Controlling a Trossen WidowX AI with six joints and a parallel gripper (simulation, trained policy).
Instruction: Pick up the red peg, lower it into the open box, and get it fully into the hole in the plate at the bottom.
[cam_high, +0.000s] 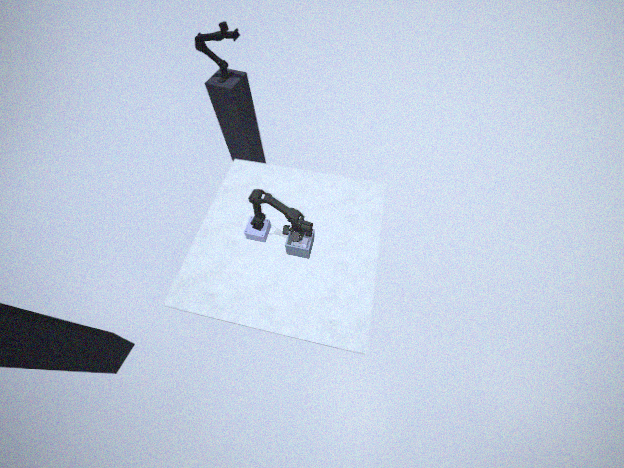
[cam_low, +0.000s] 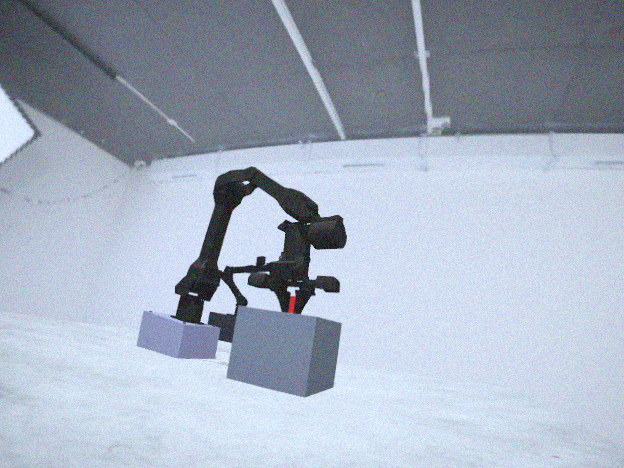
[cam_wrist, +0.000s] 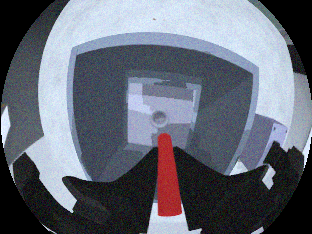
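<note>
The red peg lies 2 cm above my gripper tip.
</note>
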